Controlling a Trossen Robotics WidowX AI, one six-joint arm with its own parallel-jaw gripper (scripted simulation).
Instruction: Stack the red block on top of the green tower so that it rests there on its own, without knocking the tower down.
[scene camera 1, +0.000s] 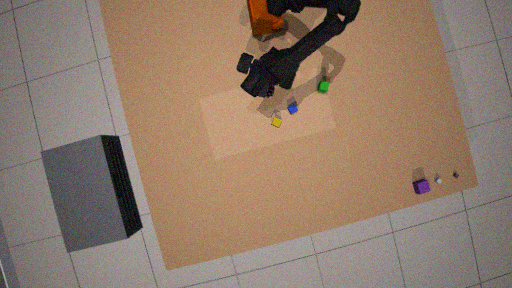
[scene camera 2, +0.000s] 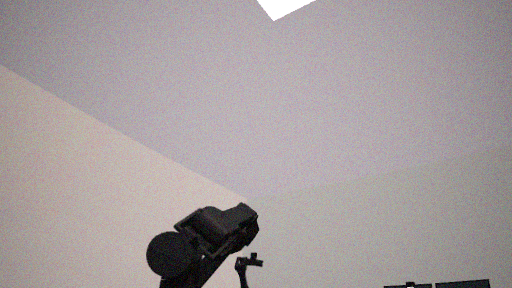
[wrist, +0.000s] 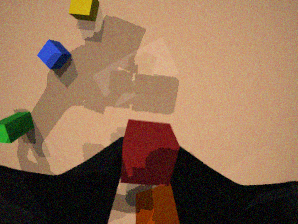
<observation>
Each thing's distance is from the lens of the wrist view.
my gripper (wrist: 146, 144): 10 cm
red block (wrist: 149, 150): 8 cm
</observation>
